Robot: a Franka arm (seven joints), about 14 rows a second.
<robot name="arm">
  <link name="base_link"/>
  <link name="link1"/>
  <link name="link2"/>
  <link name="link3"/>
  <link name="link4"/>
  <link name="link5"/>
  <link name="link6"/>
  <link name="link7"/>
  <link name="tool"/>
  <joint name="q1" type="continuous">
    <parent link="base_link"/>
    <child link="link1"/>
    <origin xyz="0 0 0.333" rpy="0 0 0"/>
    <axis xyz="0 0 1"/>
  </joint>
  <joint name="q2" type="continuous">
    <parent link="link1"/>
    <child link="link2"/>
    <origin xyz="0 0 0" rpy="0 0 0"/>
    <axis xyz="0 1 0"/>
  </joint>
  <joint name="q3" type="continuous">
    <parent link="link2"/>
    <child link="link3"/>
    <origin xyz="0 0 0.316" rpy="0 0 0"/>
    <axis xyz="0 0 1"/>
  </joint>
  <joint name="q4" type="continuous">
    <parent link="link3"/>
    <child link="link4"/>
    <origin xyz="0.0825 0 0" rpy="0 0 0"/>
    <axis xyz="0 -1 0"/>
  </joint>
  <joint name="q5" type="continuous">
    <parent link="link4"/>
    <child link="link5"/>
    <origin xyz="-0.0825 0 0.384" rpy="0 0 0"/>
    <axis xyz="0 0 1"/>
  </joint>
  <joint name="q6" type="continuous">
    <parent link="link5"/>
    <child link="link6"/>
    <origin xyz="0 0 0" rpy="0 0 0"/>
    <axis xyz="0 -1 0"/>
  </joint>
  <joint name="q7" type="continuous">
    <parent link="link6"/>
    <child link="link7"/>
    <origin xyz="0.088 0 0" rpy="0 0 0"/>
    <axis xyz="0 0 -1"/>
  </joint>
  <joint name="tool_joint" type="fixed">
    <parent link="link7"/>
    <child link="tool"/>
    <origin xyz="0 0 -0.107" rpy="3.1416 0 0"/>
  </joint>
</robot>
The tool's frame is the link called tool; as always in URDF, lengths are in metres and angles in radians. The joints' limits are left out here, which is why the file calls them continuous.
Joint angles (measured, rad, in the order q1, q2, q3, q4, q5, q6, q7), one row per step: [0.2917, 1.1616, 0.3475, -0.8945, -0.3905, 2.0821, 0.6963]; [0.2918, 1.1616, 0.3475, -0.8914, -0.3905, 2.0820, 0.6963]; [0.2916, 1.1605, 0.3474, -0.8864, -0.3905, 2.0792, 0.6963]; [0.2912, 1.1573, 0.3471, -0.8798, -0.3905, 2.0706, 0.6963]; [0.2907, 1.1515, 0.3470, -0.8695, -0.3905, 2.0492, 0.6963]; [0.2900, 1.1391, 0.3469, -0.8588, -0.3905, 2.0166, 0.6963]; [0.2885, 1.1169, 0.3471, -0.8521, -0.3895, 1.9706, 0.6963]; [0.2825, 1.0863, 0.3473, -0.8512, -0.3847, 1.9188, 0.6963]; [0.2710, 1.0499, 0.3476, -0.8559, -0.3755, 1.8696, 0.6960]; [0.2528, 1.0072, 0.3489, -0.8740, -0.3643, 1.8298, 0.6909]
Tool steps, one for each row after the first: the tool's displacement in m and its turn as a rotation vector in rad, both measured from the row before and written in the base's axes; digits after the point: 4 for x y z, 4 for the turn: [0.0007, -0.0001, 0.0014, 0.0012, -0.0026, -0.0009]; [0.0012, -0.0006, 0.0028, 0.0006, -0.0031, -0.0019]; [0.0015, -0.0012, 0.0046, -0.0016, -0.0017, -0.0029]; [0.0016, -0.0020, 0.0072, -0.0063, 0.0032, -0.0046]; [0.0014, -0.0027, 0.0115, -0.0104, 0.0059, -0.0055]; [0.0003, -0.0035, 0.0163, -0.0154, 0.0117, -0.0062]; [0.0002, -0.0065, 0.0198, -0.0154, 0.0156, -0.0107]; [0.0005, -0.0097, 0.0220, -0.0107, 0.0151, -0.0153]; [0.0001, -0.0125, 0.0216, -0.0071, 0.0142, -0.0126]
